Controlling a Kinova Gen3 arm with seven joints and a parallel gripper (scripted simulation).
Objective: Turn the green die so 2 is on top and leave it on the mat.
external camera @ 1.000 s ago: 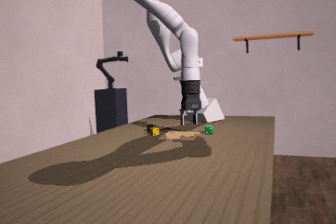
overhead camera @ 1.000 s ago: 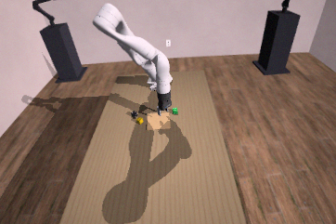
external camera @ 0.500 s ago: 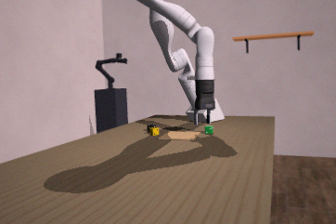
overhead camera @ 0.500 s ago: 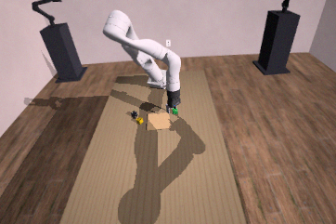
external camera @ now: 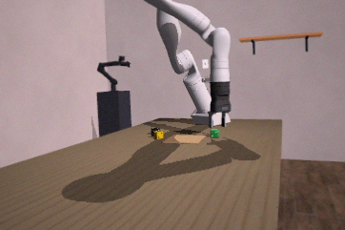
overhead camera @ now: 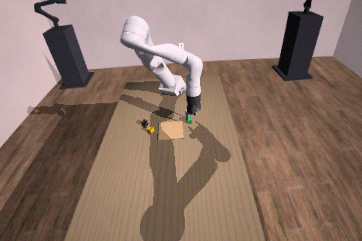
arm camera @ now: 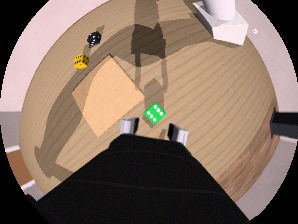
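Right now my hand is 2 cm past the green die, 2 cm to the left of it and 5 cm above it. Also, from my hand: tan mat 5 cm ahead, 12 cm to the right, 6 cm below; then yellow die 5 cm ahead, 24 cm to the right, 5 cm below; then black die 2 cm behind, 28 cm to the right, 5 cm below.
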